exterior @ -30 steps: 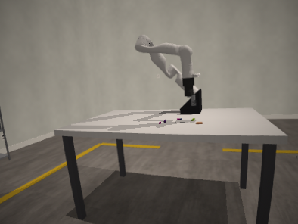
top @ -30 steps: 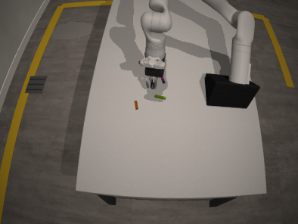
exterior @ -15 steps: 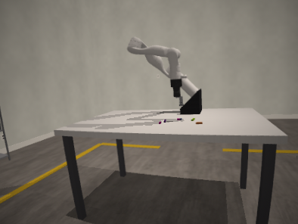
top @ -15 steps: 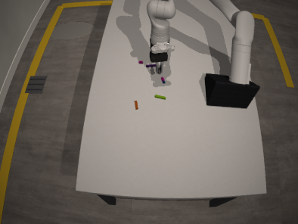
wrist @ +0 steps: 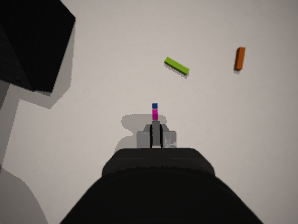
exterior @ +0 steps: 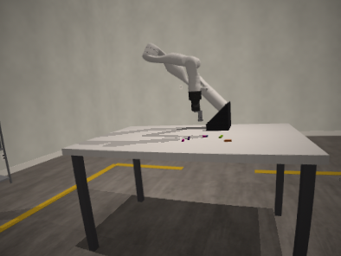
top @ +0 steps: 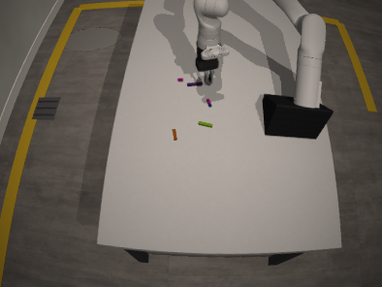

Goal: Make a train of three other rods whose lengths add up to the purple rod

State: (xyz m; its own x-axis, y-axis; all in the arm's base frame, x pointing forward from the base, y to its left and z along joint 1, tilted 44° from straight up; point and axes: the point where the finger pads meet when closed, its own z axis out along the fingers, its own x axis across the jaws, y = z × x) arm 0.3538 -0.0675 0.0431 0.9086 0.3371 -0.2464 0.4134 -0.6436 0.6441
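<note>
The small blue rod is 2 cm behind my hand, 3 cm to the left of it and 11 cm below it. Round my hand: purple rod 5 cm ahead, 6 cm to the right, 11 cm below; lime rod 1 cm behind, 12 cm to the left, 11 cm below; grey rod 1 cm below.
</note>
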